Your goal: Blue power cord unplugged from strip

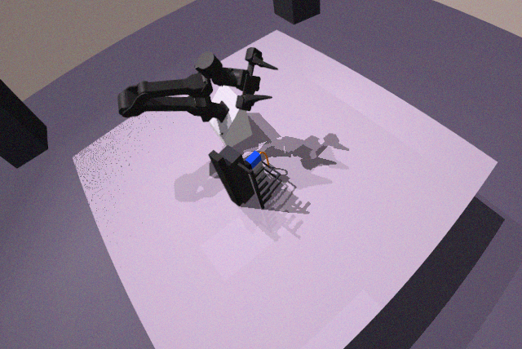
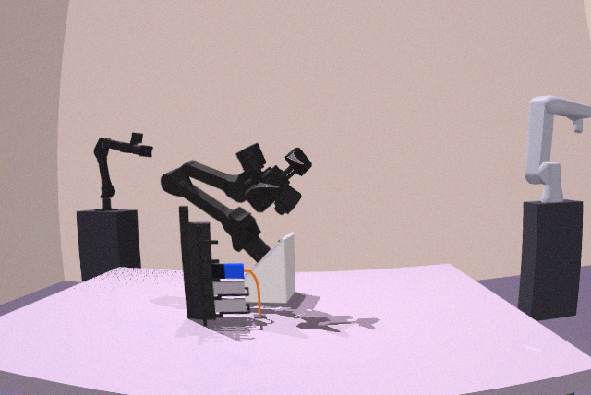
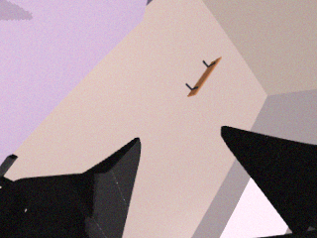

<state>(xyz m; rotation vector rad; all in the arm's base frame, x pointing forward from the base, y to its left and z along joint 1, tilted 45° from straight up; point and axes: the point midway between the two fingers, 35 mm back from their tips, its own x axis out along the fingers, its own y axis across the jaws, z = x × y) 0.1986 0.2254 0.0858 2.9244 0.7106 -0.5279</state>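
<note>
The blue plug is 21 cm below my gripper tip, 16 cm to the right of it and 5 cm ahead of it. From my gripper tip the other things lie so: black power strip (23 cm to the right, 22 cm below, 6 cm ahead).
</note>
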